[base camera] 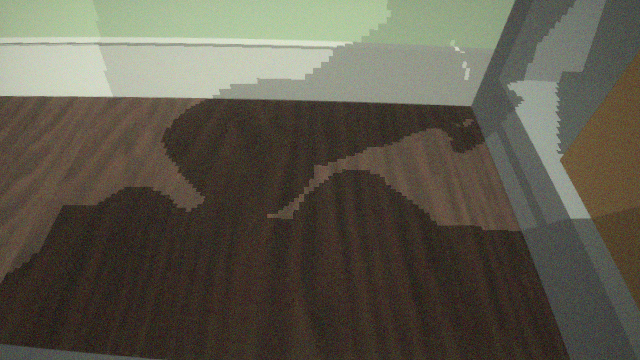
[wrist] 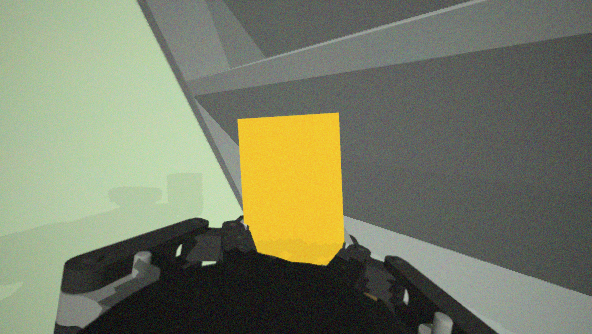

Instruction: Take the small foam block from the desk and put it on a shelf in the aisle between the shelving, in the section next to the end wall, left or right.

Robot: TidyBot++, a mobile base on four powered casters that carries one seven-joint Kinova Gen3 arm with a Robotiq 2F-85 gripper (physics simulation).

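Places are measured from the arm's base along level axes (x ahead, y down, z left), in metres.
Where they show: gripper, fingertip midpoint: (wrist: 296,230).
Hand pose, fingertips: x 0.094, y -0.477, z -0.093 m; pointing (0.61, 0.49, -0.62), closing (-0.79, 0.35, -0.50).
Note:
After its pixels a point has its place.
The small foam block (wrist: 291,180) @(y -0.533, x 0.078, z -0.091 m) is yellow and shows in the middle of the wrist view, upright between the fingertips. My gripper (wrist: 296,230) @(y -0.478, x 0.094, z -0.093 m) is shut on it, with one black finger at each side of its lower end. Behind the block and to the right in the wrist view is the grey shelving (wrist: 450,150) @(y -0.223, x 0.063, z -0.708 m), with a lighter shelf edge (wrist: 380,60) @(y -0.567, x 0.086, z -0.252 m) above and a pale ledge below. In the base view the shelving (base camera: 560,280) @(y 0.368, x 0.255, z -0.245 m) stands at the right. The gripper and the block do not show in the base view.
The green end wall (wrist: 90,100) @(y -0.606, x 0.556, z -0.071 m) (base camera: 200,20) @(y 0.284, x 0.547, z 0.152 m) fills the left of the wrist view and runs across the back of the base view, above a white baseboard (base camera: 50,70) @(y 0.352, x 0.524, z 0.375 m). An orange-brown box-like surface (base camera: 610,150) @(y 0.264, x 0.328, z -0.262 m) is at the right on the shelving. Dark shadows lie on the wooden floor (base camera: 240,250) @(y 0.397, x 0.287, z 0.068 m).

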